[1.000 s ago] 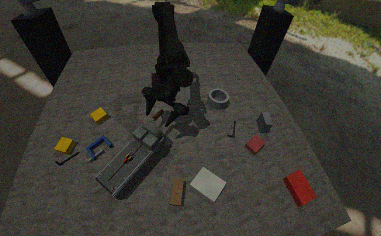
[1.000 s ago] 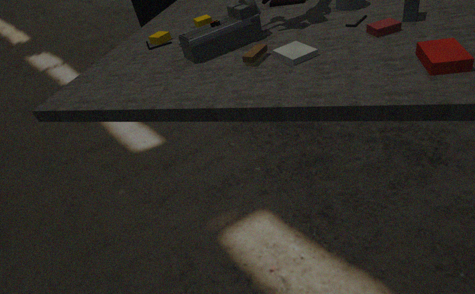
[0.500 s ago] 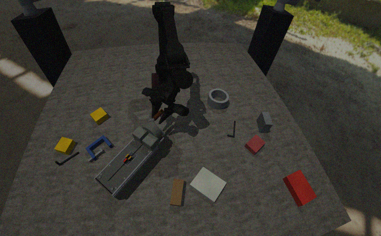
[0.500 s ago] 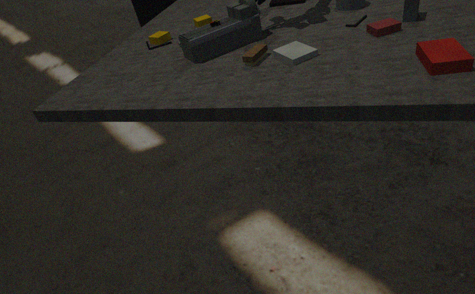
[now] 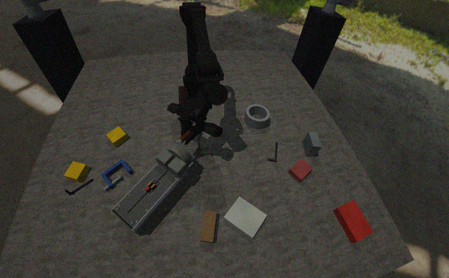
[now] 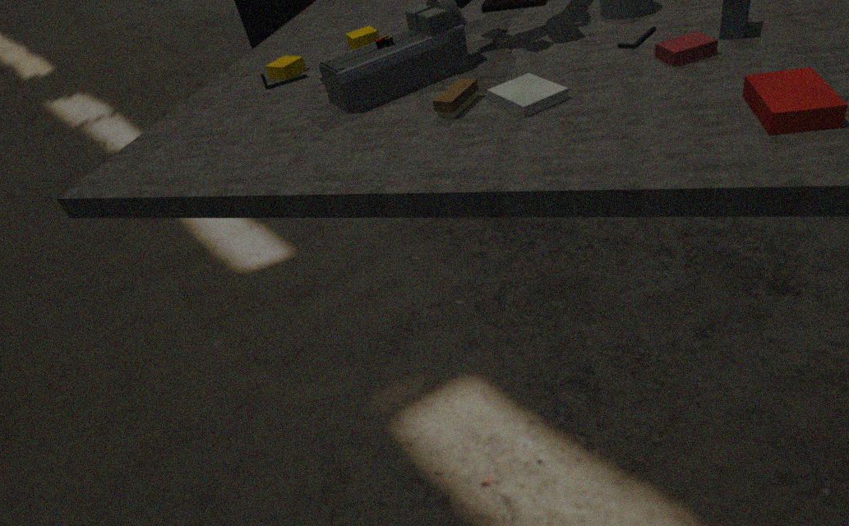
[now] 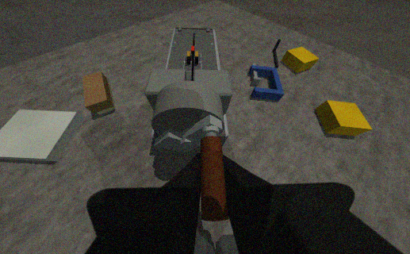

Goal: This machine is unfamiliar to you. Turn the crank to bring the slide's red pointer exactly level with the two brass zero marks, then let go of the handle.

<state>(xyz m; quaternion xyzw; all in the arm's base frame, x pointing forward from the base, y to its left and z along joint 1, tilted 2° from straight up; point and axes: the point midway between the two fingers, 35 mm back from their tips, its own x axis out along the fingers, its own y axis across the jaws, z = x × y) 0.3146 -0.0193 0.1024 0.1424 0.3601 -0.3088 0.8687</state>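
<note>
Now: gripper tip 1 cm past the brown crank handle, 1 cm to the right of it and 2 cm below it. Round my gripper tip: white plate 23 cm ahead, 18 cm to the left, 8 cm below; red pointer 15 cm ahead, 10 cm to the right, 1 cm below; brown block 25 cm ahead, 6 cm to the left, 8 cm below.
</note>
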